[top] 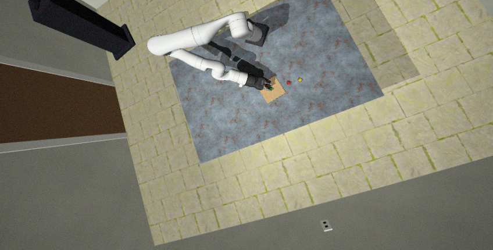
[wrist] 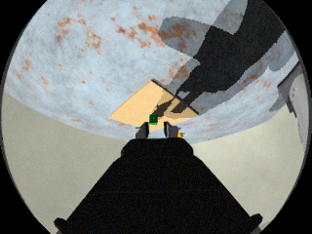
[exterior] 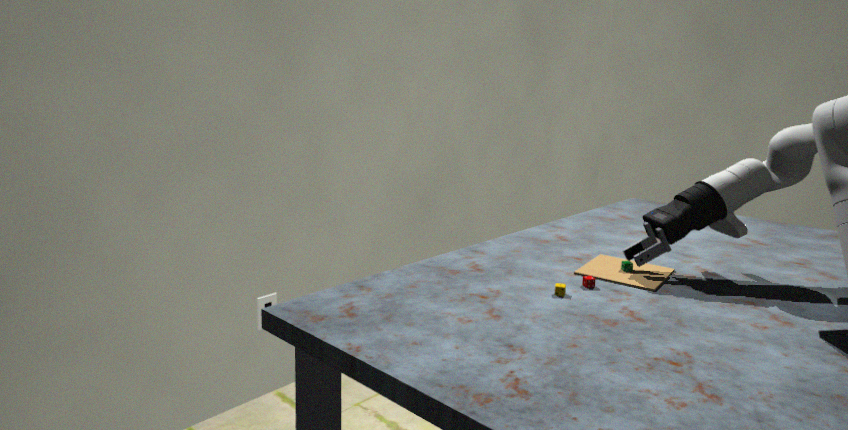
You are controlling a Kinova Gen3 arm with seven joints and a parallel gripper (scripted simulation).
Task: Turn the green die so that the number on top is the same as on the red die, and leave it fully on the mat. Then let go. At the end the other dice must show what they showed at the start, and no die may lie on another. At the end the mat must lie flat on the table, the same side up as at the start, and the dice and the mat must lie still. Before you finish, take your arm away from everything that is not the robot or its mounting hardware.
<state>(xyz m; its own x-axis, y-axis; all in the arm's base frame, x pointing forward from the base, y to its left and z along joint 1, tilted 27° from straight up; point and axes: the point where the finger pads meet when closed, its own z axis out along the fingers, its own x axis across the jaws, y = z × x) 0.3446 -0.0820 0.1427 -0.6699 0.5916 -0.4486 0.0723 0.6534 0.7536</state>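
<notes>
Right now my hand is 2 cm short of the green die, 1 cm to the right of it and 2 cm above it. Also, from my hand: red die (5 cm ahead, 13 cm to the left, 3 cm below); tan mat (2 cm ahead, 1 cm to the left, 3 cm below); yellow die (7 cm ahead, 20 cm to the left, 3 cm below).
</notes>
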